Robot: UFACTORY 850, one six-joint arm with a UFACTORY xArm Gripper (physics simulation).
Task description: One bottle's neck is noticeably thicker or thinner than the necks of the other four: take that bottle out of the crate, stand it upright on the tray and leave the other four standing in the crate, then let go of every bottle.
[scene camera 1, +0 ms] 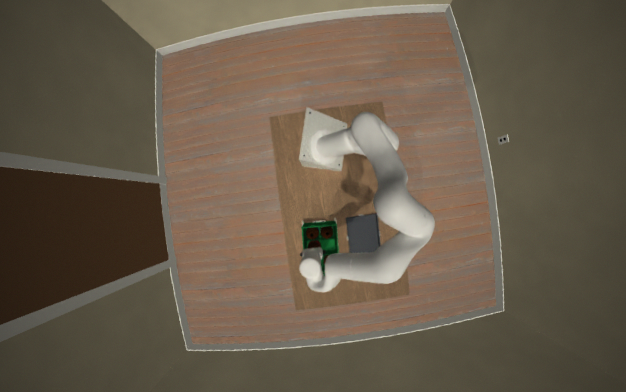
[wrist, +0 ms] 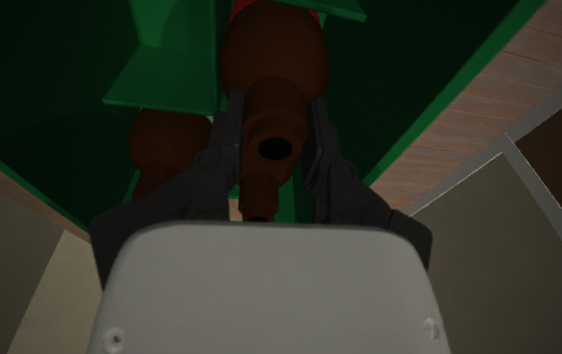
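Observation:
The green crate stands left of the dark grey tray. My gripper is over the crate, its fingers shut on the neck of a brown bottle with a red label, in the crate's middle row on the left in the scene view. This bottle is upright, and its neck looks wide in the wrist view. Two brown bottles stand in the crate's upper row; they also show in the wrist view, one at the left and one behind the held neck. The arm hides the crate's lower part.
The arm reaches across from the right, over the lower edge of the tray. Its white base stands at the top of the wooden board. Crate walls and dividers surround the held bottle closely.

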